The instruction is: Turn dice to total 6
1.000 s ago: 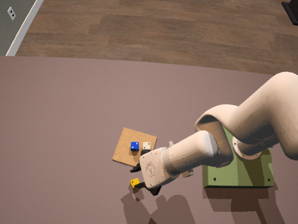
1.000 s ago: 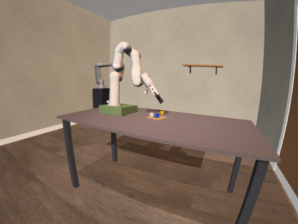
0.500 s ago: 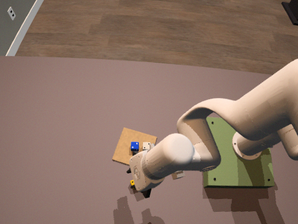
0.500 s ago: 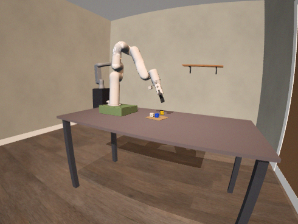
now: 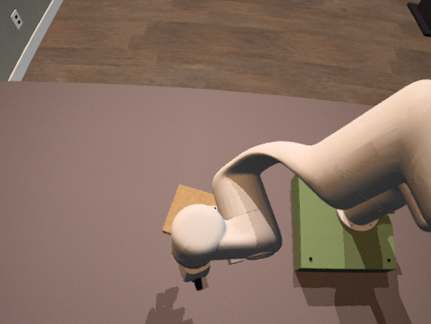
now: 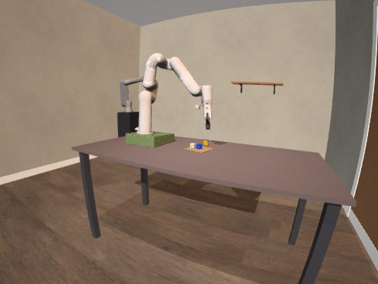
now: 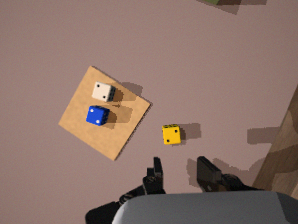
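Now: the yellow die 120 mm below my hand and 10 mm behind it. Round my hand: blue die 140 mm to the right, 120 mm below, 10 mm behind; tan mat 140 mm to the right, 130 mm below, 10 mm behind; white die 140 mm to the right, 120 mm below, 50 mm behind.
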